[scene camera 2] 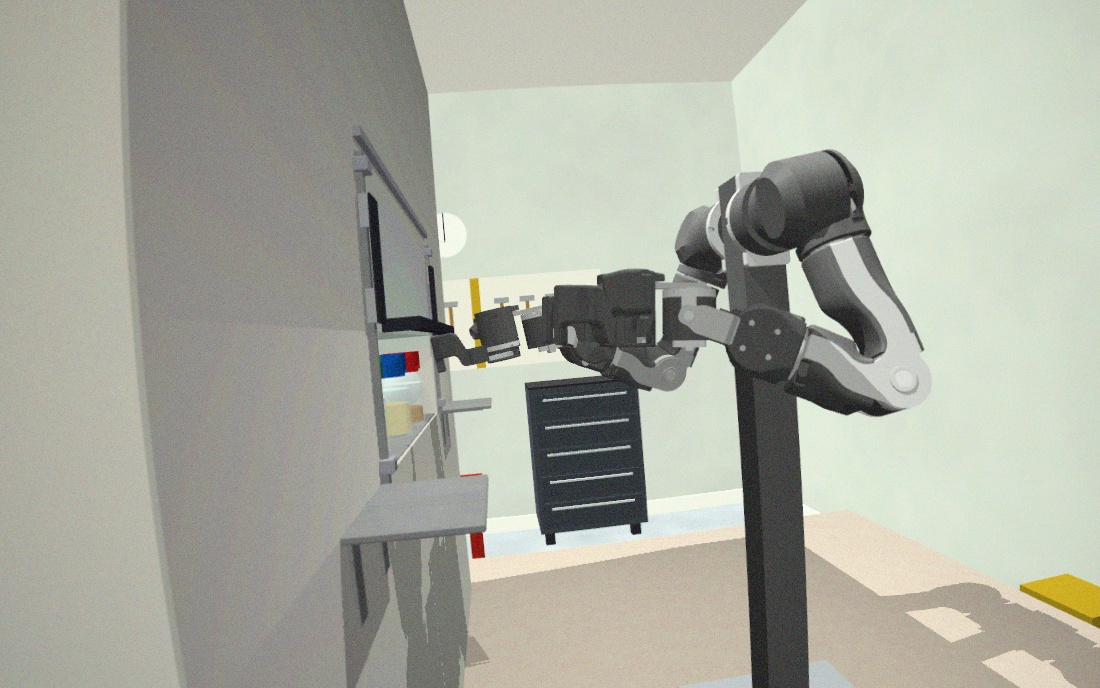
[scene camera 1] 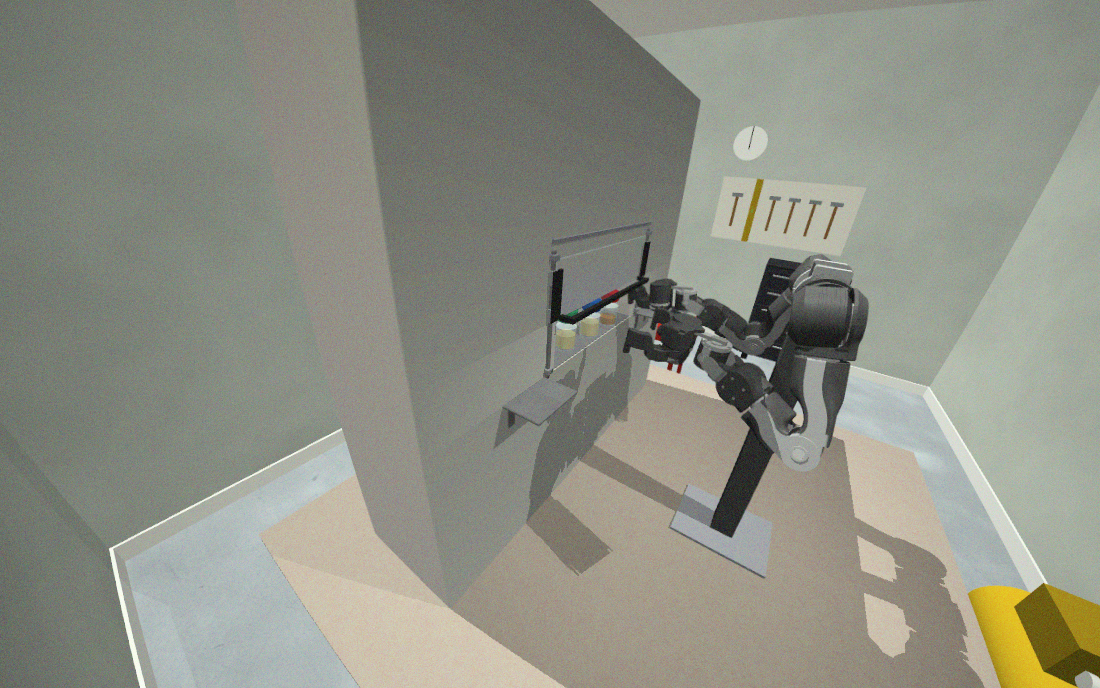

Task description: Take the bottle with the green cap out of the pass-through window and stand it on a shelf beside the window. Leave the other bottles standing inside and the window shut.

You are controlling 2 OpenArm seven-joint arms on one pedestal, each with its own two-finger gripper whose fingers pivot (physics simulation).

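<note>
The window sash (scene camera 1: 628,289) (scene camera 2: 417,324) is raised part way, with a gap below its black bottom bar. The green-capped bottle (scene camera 1: 565,337) stands inside at the left end of the row in scene camera 1, beside the blue-capped bottle (scene camera 1: 589,326) (scene camera 2: 392,365) and the red-capped bottle (scene camera 1: 608,316) (scene camera 2: 412,361). My right gripper (scene camera 1: 635,296) (scene camera 2: 441,350) is shut and empty, at the far end of the bar, just under it. My left gripper (scene camera 1: 634,331) (scene camera 2: 549,321) is open and empty, out in front of the wall. The near shelf (scene camera 1: 539,401) (scene camera 2: 429,511) bears nothing.
A second shelf (scene camera 2: 467,404) is on the wall beyond the window. The window's side rail (scene camera 1: 550,348) (scene camera 2: 378,405) and sill edge (scene camera 1: 590,347) (scene camera 2: 415,440) bound the opening. My forearms lie close together in scene camera 1. A dark drawer cabinet (scene camera 2: 587,454) stands behind.
</note>
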